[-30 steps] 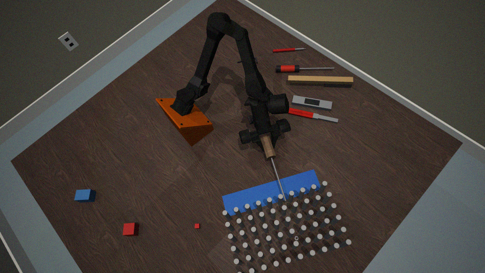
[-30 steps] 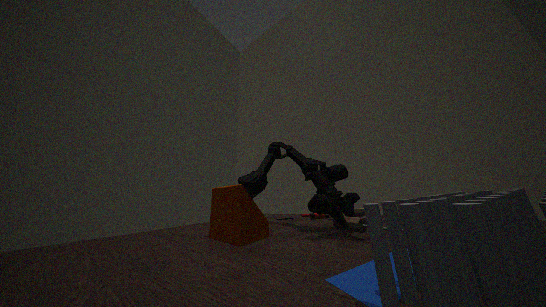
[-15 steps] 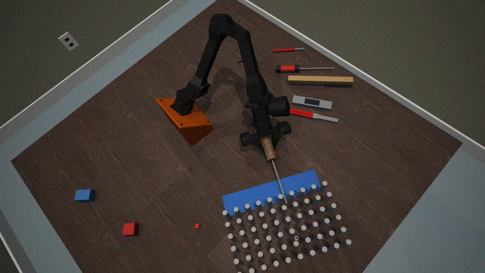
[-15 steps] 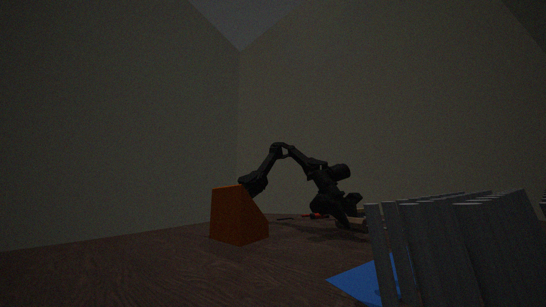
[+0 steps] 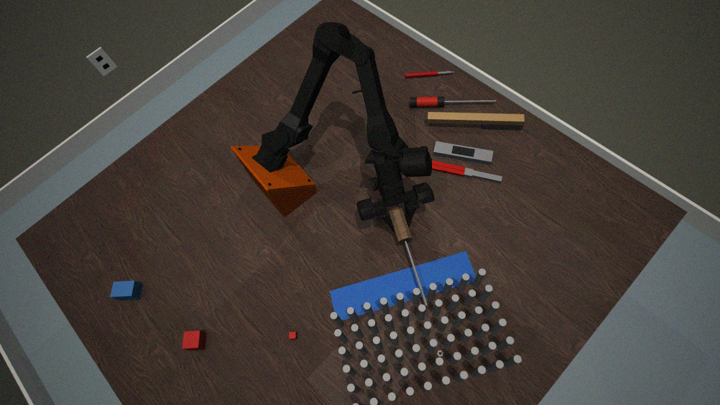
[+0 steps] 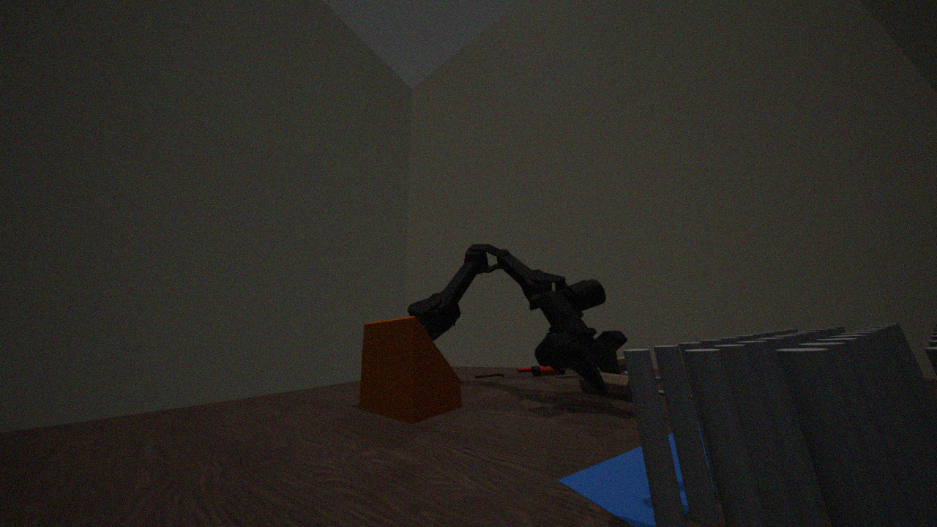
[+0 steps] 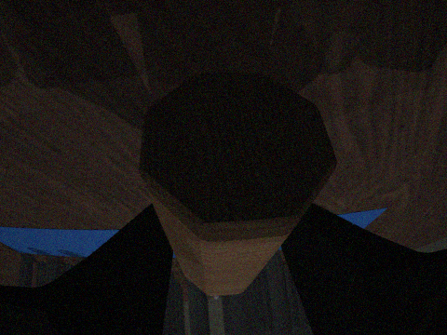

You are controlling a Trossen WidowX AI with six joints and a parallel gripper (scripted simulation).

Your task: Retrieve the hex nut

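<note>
The blue taped strip is 11 cm to the right of my gripper tip, 9 cm ahead of it and 3 cm below it. Round my gripper tip: grey block 29 cm to the left, 2 cm below; then wooden-handled rod 8 cm ahead, 6 cm to the right; then hex nut 25 cm ahead, 19 cm to the right, 3 cm below.
</note>
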